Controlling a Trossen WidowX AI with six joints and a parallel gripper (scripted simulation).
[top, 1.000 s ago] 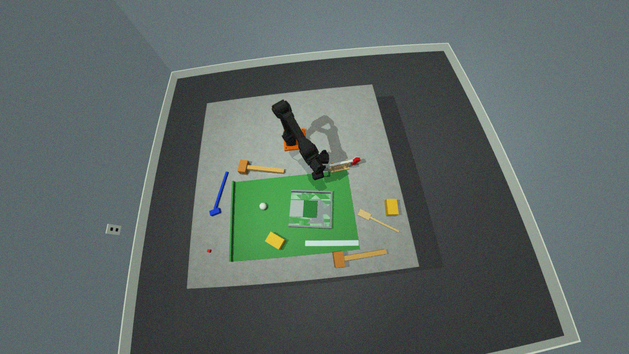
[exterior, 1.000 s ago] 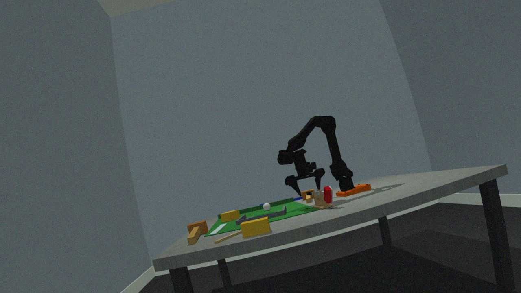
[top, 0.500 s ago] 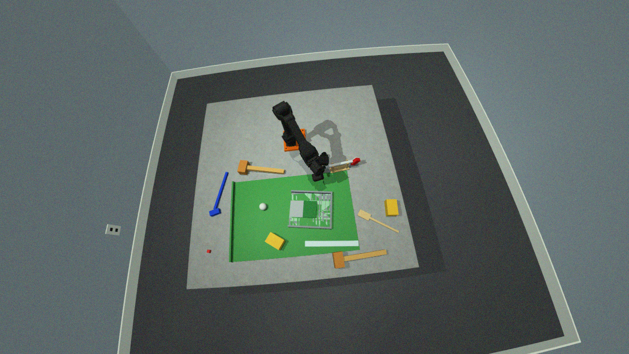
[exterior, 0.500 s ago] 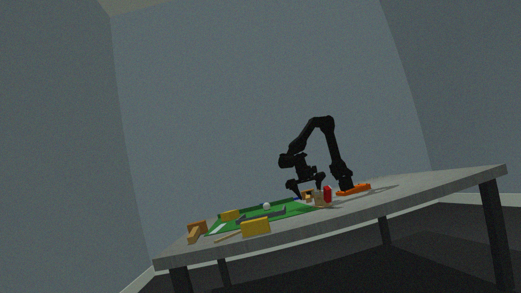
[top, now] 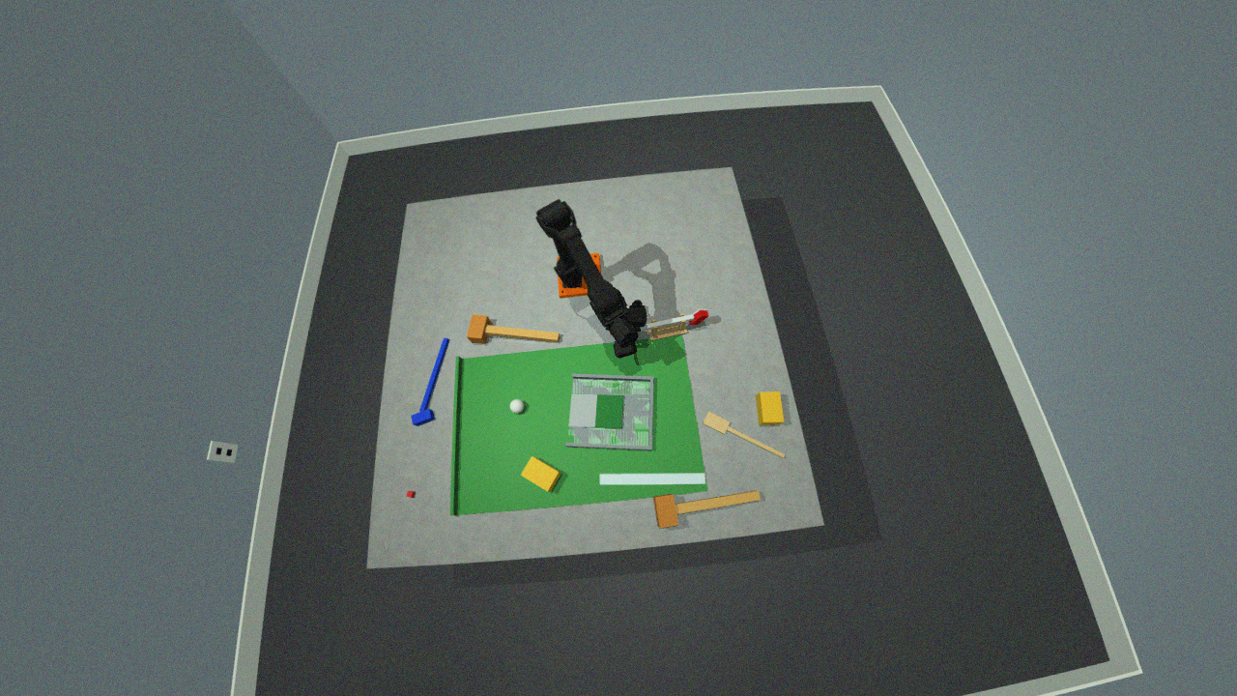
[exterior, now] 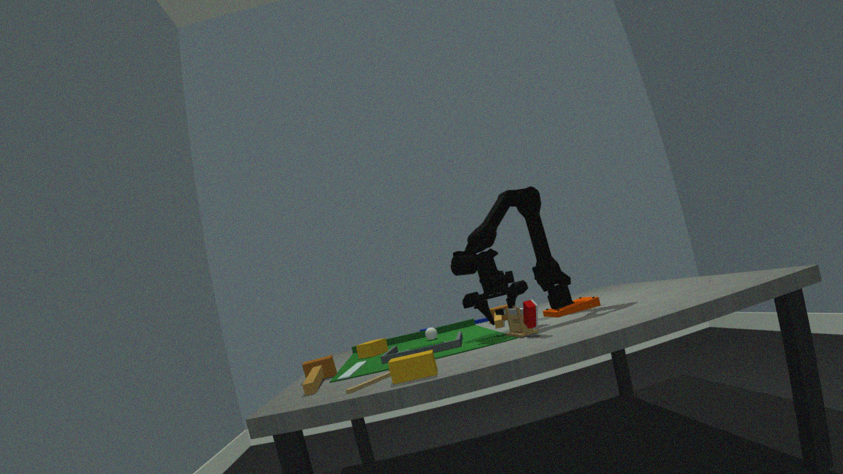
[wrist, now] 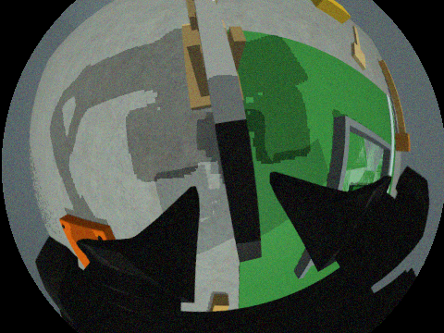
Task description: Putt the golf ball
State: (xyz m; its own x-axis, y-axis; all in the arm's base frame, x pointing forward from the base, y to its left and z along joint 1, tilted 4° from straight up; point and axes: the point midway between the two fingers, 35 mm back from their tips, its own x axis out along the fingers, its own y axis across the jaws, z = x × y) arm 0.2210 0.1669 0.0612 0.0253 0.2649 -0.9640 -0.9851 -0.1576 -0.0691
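My gripper tip is 2 cm past the small wooden stand and 13 cm to the right of it. From my gripper tip the other things lie so: wooden paddle 32 cm ahead, 30 cm to the left, 3 cm below; green mat 26 cm ahead, 18 cm to the right, 3 cm below; white golf ball 21 cm ahead, 35 cm to the right, 1 cm below.
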